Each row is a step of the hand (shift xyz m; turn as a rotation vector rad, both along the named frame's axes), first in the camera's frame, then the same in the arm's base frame.
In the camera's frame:
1: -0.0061 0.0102 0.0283 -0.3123 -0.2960 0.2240
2: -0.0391 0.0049 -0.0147 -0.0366 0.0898 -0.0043
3: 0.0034 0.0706 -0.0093 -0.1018 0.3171 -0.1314
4: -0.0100 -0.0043 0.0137 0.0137 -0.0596 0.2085
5: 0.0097 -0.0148 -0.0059 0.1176 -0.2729 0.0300
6: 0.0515 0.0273 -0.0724 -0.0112 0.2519 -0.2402
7: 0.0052 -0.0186 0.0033 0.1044 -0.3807 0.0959
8: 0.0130 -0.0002 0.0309 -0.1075 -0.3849 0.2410
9: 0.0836 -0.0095 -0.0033 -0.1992 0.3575 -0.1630
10: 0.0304 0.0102 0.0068 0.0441 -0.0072 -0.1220
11: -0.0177 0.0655 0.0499 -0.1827 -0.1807 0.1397
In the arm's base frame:
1: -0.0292 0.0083 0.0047 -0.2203 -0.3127 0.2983
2: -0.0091 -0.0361 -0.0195 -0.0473 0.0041 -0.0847
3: -0.0169 0.0286 -0.0631 -0.0614 -0.0006 -0.3527
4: -0.0141 -0.0057 0.0086 -0.1371 0.0561 0.1590
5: 0.0148 0.0003 0.0113 0.1334 -0.0014 0.2672
6: 0.0724 0.0311 -0.0493 0.0928 0.0140 -0.3354
7: 0.0067 -0.0021 0.0183 0.1142 -0.0349 0.3883
8: -0.0182 0.0212 0.0186 -0.1020 -0.1691 0.4228
9: 0.0466 0.0662 0.0232 -0.0983 -0.0774 -0.4224
10: 0.0056 0.0323 0.0011 0.1209 -0.0057 -0.0473
11: -0.0723 0.0281 -0.0329 -0.1330 -0.1832 0.1852

